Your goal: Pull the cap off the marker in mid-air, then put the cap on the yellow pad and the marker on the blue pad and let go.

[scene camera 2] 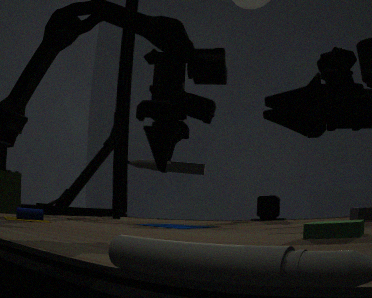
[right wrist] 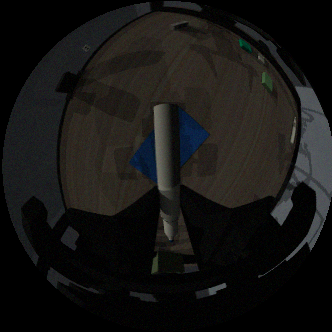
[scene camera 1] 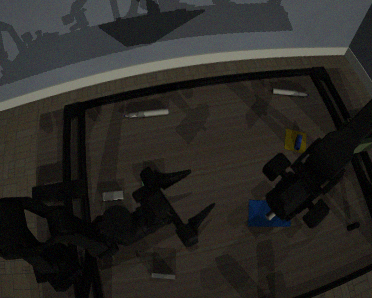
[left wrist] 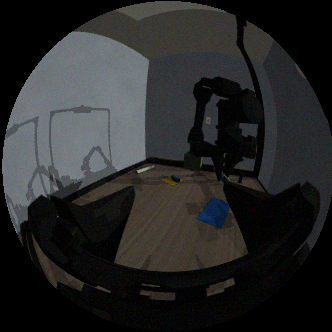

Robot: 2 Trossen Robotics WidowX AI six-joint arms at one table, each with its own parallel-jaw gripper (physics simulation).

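Frame: origin at the left arm's base, x ahead, y left, z up, level; centimetres.
Where they show: left gripper, fingertip midpoint: [scene camera 2: 264,108] [scene camera 1: 202,187] [left wrist: 179,188]; right gripper, fingertip midpoint: [scene camera 2: 162,171] [right wrist: 168,189] [left wrist: 221,179]; left arm's base, origin of the base link: [scene camera 1: 56,266]; right arm's base, origin of the base link: [right wrist: 165,273].
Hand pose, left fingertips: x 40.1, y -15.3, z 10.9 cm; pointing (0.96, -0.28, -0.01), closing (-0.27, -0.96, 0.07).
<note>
Each offset is from my left fingertips to the top centre of the thing.
The uncapped pale marker @(dx +12.4, dy -17.4, dz -4.8 cm) [scene camera 1: 270,216] [scene camera 2: 187,168] [right wrist: 167,145] is roughly level in the air, above the blue pad @(dx +10.7, dy -16.7, dz -16.2 cm) [scene camera 1: 256,215] [scene camera 2: 175,226] [left wrist: 214,212] [right wrist: 195,135]. My right gripper [scene camera 2: 162,170] [right wrist: 168,189] is shut on it near its tip end; the marker's blunt end sticks out. In scene camera 1 the right arm hides the fingertips. The blue cap @(dx +35.0, dy -11.4, dz -14.4 cm) [scene camera 1: 298,142] [scene camera 2: 30,214] [left wrist: 175,178] lies on the yellow pad @(dx +35.3, dy -10.3, dz -16.2 cm) [scene camera 1: 290,135] [left wrist: 170,182]. My left gripper [scene camera 1: 202,187] [scene camera 2: 265,107] [left wrist: 179,188] is open and empty, raised above the table, away from both pads.
Other pale markers @(dx +11.2, dy +31.3, dz -14.4 cm) [scene camera 1: 152,113] @(dx +50.9, dy +0.3, dz -14.4 cm) [scene camera 1: 290,93] lie near the far edge. Pale blocks @(dx -13.9, dy +19.6, dz -15.1 cm) [scene camera 1: 113,195] @(dx -21.0, dy -5.9, dz -14.1 cm) [scene camera 1: 163,276] lie around the left arm. A green block @(dx -3.1, dy +14.2, dz -14.8 cm) [scene camera 2: 333,229] [right wrist: 267,81] lies on the table. A dark frame [scene camera 1: 200,82] borders it. A green box [scene camera 2: 10,192] [left wrist: 193,160] stands near the right arm's base.
</note>
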